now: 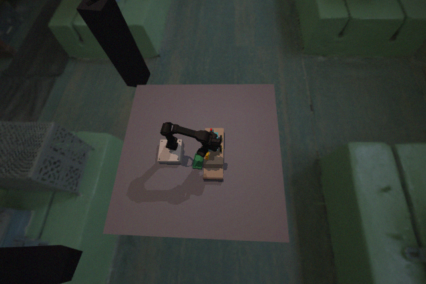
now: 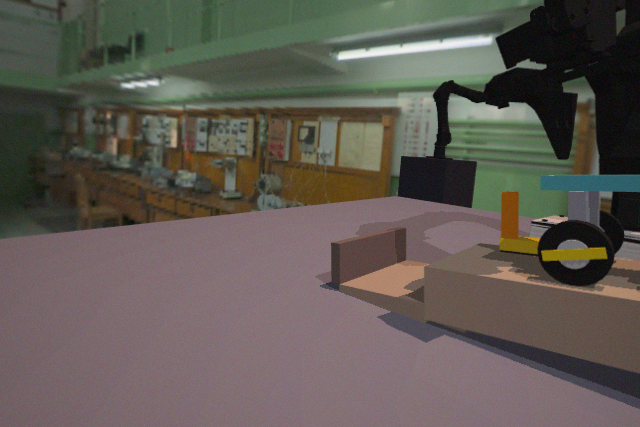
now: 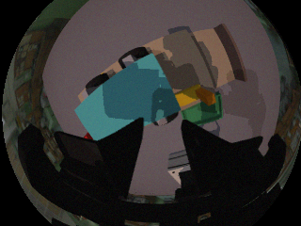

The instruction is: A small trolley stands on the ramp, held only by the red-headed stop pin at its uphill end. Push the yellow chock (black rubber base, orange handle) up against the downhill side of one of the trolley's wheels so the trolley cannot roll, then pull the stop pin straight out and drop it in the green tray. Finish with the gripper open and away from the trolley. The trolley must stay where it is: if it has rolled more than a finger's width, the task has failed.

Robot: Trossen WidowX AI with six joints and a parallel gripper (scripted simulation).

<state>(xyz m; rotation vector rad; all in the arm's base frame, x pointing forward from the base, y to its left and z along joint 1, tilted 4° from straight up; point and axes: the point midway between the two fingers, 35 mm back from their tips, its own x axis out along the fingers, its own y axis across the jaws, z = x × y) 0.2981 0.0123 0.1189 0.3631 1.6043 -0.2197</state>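
The red-headed stop pin is 1 cm behind my gripper tip, 15 cm to the left of it and 4 cm below it. The rest, counted from my gripper tip: trolley: 2 cm ahead, 6 cm to the left, 6 cm below; yellow chock: 1 cm behind, 4 cm to the right, 8 cm below; tan ramp: 2 cm ahead, 5 cm to the left, 12 cm below.
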